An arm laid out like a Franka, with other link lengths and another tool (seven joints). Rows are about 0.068 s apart.
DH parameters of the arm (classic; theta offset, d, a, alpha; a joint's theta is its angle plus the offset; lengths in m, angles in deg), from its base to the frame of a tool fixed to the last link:
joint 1: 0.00 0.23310 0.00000 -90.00
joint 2: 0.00 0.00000 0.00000 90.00
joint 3: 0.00 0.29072 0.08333 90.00
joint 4: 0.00 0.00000 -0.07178 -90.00
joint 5: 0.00 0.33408 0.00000 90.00
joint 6: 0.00 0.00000 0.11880 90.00
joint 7: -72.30 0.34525 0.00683 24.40
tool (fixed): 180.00 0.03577 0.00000 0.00
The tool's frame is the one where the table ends.
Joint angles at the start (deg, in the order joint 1, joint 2, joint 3, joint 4, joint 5, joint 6, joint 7):
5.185 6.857 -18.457 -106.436 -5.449 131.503 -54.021
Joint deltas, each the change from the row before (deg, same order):
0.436 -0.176 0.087 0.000 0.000 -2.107 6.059
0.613 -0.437 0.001 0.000 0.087 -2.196 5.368
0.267 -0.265 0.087 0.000 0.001 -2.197 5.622
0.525 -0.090 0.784 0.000 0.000 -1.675 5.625
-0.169 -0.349 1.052 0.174 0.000 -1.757 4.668
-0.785 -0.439 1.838 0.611 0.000 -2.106 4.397
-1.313 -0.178 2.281 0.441 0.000 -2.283 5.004
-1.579 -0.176 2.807 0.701 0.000 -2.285 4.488
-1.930 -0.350 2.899 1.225 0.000 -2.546 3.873
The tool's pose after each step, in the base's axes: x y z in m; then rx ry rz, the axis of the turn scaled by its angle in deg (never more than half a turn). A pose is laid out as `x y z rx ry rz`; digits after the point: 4 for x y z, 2 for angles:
0.6357 -0.1704 0.1190 129.61 -94.71 5.43
0.6257 -0.1604 0.1158 126.47 -100.35 1.86
0.6145 -0.1535 0.1111 122.39 -106.21 -1.91
0.6083 -0.1369 0.1064 118.91 -110.92 -4.97
0.6020 -0.1253 0.1059 115.61 -115.01 -7.52
0.5968 -0.1124 0.1091 112.53 -118.62 -9.79
0.5884 -0.1003 0.1079 108.32 -122.48 -12.75
0.5819 -0.0860 0.1093 104.72 -125.49 -15.17
0.5768 -0.0751 0.1165 101.44 -128.26 -17.00

